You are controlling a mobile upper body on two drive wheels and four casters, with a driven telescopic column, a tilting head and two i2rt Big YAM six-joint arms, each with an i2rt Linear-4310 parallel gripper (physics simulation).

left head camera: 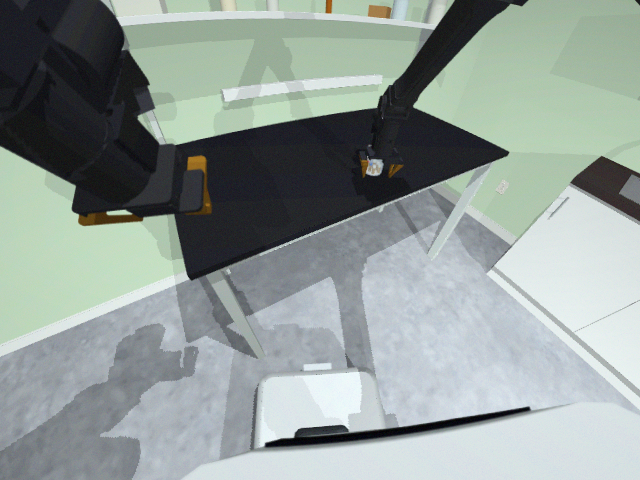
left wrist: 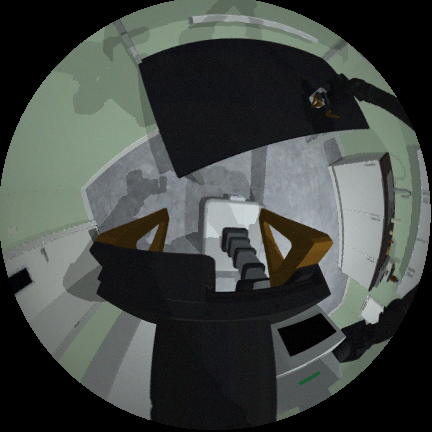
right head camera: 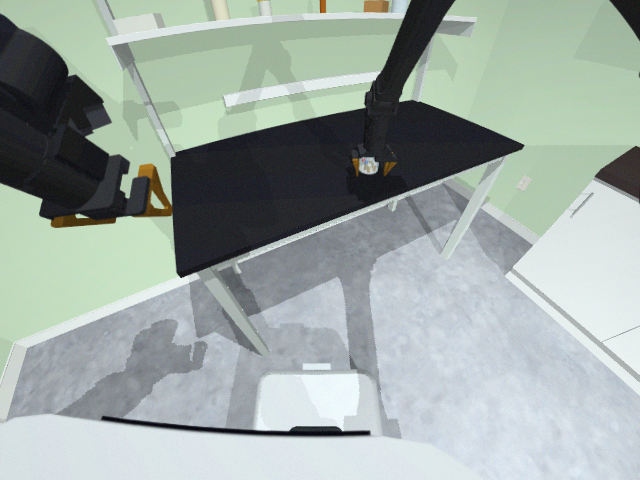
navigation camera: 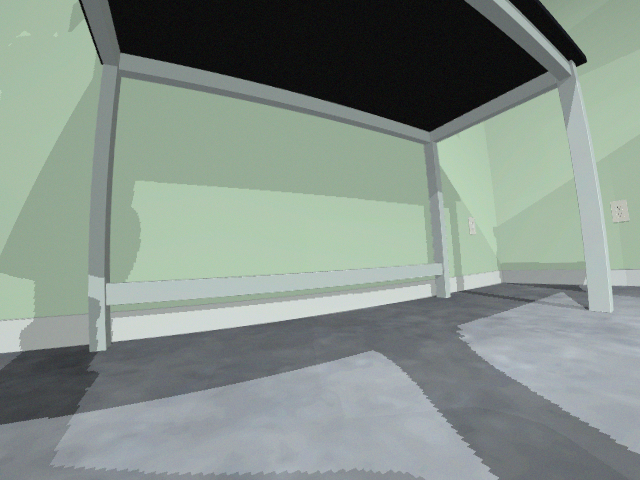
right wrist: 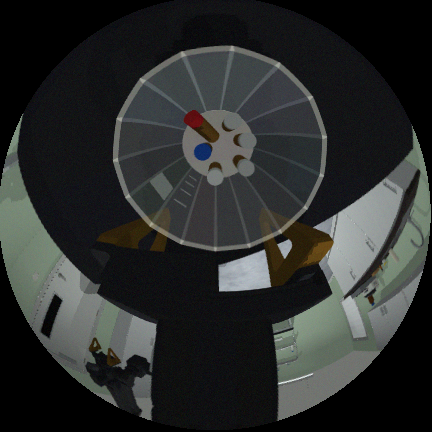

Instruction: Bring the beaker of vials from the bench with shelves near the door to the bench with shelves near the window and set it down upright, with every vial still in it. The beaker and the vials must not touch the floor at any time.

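A clear beaker (left head camera: 374,166) (right head camera: 368,165) (left wrist: 318,96) (right wrist: 270,100) appears upright at the black-topped bench (left head camera: 268,180) (right head camera: 258,196) (left wrist: 225,90), right of its middle. A red-capped vial (right wrist: 194,119), a blue-capped vial (right wrist: 202,152) and several white-capped vials are inside it; the red-capped one leans. My right gripper (left head camera: 378,175) (right head camera: 371,174) (right wrist: 214,212) is open, its fingers spread at the beaker's sides. The near wall of the beaker overlaps the fingertips in the right wrist view. My left gripper (left head camera: 145,219) (right head camera: 111,219) (left wrist: 213,212) is open and empty, left of the bench. The beaker's underside is hidden.
A wall shelf (right head camera: 289,19) with several items hangs above the bench. Bench legs (left head camera: 238,315) (navigation camera: 100,206) stand in front. A white cabinet (left head camera: 578,253) (right head camera: 594,258) is at the right. The robot's white base (left head camera: 320,403) (right head camera: 317,403) is at the bottom.
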